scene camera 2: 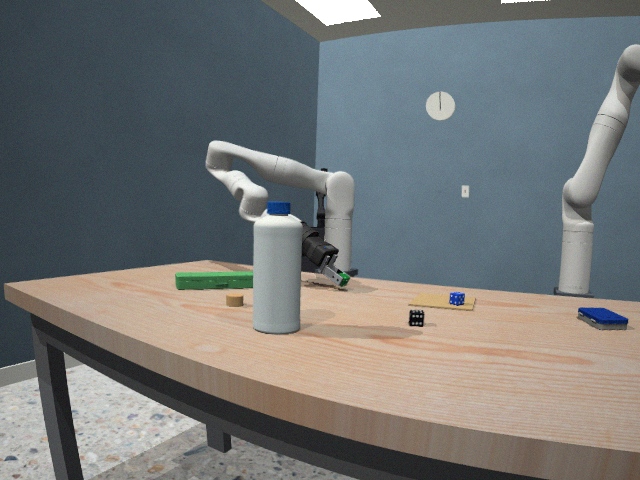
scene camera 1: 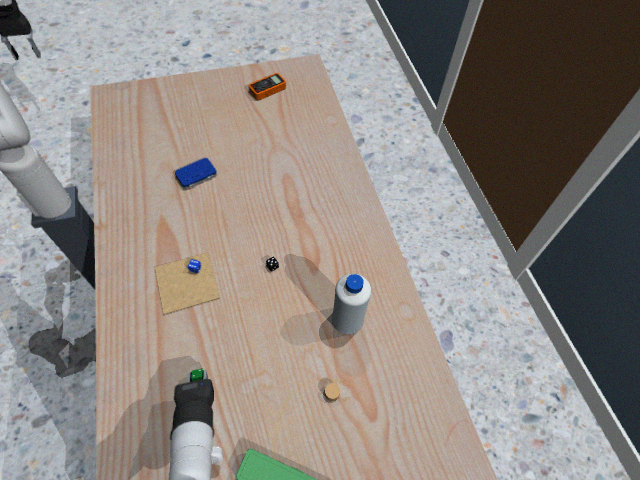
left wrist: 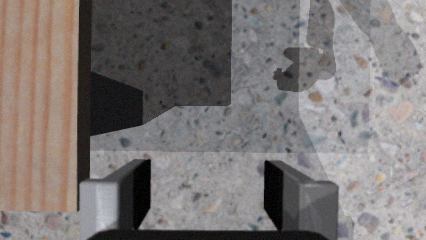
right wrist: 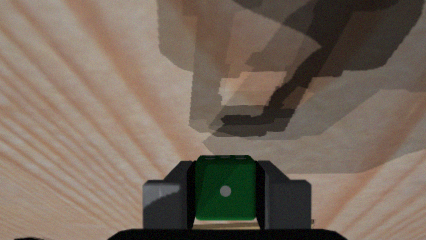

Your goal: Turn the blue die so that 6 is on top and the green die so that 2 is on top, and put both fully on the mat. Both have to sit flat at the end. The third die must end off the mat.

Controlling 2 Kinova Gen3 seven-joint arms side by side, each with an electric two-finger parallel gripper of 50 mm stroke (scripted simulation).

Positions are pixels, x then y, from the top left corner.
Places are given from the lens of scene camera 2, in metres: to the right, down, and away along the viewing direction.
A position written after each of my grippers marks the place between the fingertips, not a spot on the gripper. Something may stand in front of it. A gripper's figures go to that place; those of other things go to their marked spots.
my right gripper (scene camera 2: pixel 344 281): 0.06, 0.10, 1.02
tan mat (scene camera 2: pixel 439 301): 0.27, 0.14, 0.90
